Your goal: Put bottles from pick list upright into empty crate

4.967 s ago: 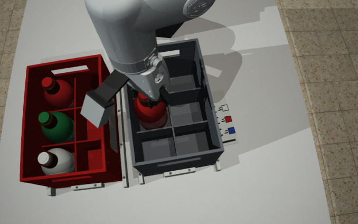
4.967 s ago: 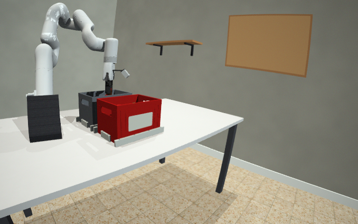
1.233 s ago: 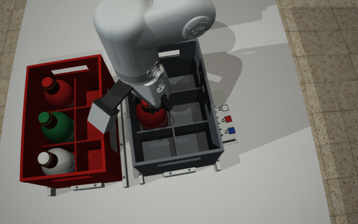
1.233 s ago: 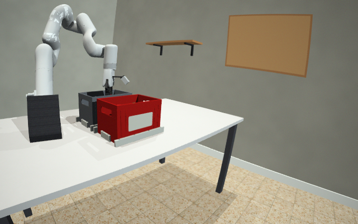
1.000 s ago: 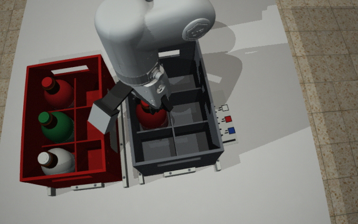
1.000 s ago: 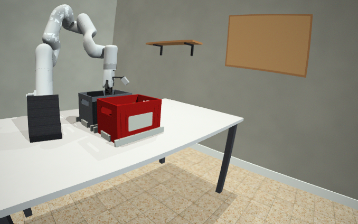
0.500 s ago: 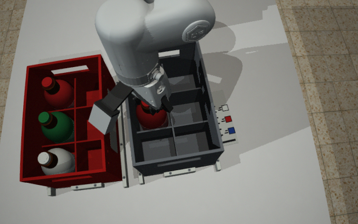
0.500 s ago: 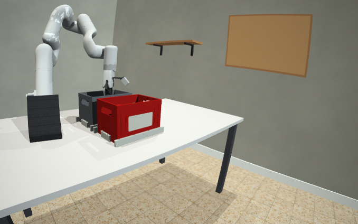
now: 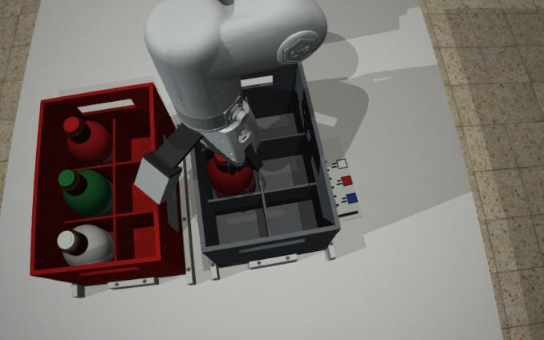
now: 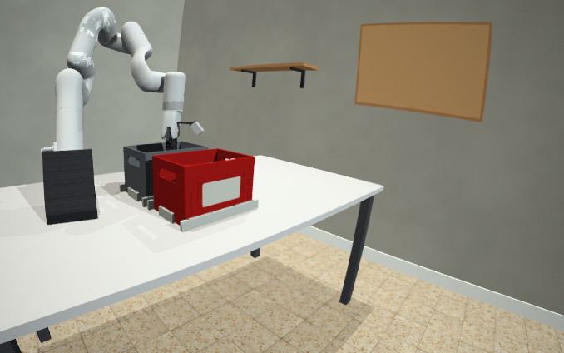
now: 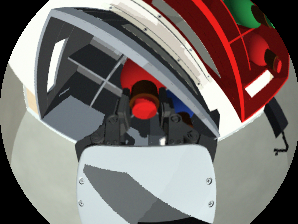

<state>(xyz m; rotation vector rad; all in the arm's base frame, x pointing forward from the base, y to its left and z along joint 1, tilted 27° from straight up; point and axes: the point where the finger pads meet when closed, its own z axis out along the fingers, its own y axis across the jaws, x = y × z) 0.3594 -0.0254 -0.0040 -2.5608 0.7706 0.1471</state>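
The white-label bottle is 21 cm to the right of my hand, 14 cm ahead of it and 7 cm below it. Round my hand: grey crate (8 cm below, 4 cm to the left, 1 cm behind); pick list (18 cm to the left, 16 cm below, 3 cm behind); blue bottle (8 cm behind, 7 cm below, 2 cm to the right).
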